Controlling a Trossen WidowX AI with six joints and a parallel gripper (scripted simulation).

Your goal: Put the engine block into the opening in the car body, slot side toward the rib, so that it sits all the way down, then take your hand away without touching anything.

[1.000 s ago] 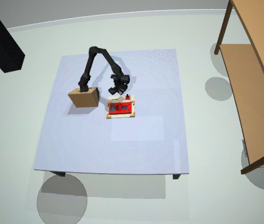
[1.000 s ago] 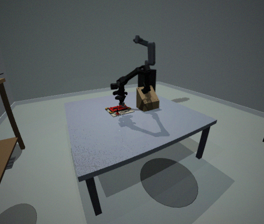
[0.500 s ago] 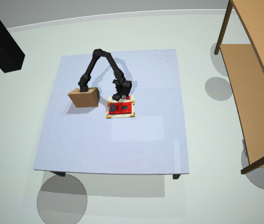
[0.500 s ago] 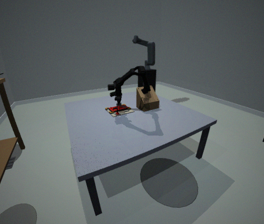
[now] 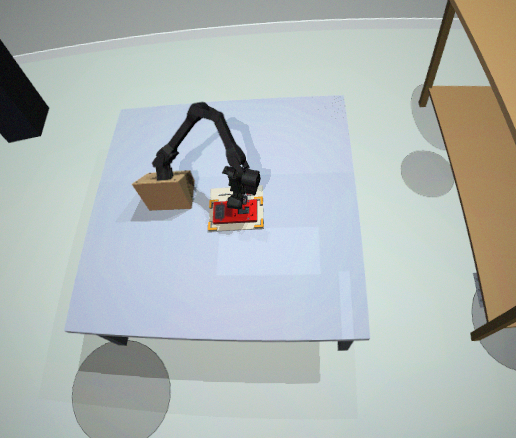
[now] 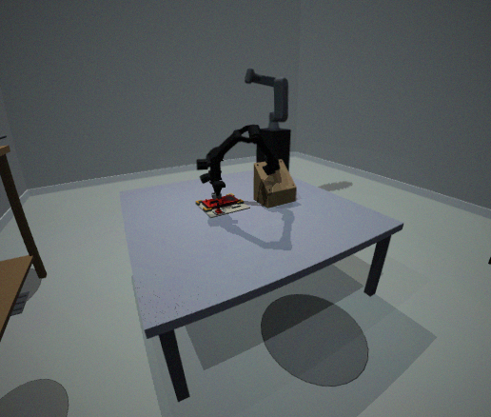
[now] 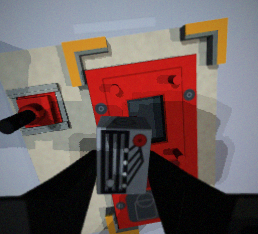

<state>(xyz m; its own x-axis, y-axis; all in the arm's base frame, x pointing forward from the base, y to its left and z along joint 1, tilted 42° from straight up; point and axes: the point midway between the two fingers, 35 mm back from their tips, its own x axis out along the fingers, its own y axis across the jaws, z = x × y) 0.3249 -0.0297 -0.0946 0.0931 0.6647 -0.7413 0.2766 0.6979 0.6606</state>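
The cream base plate lies 6 cm below my gripper tip, 3 cm behind it and 1 cm to the right of it. Round my gripper tip: engine block: 1 cm below.
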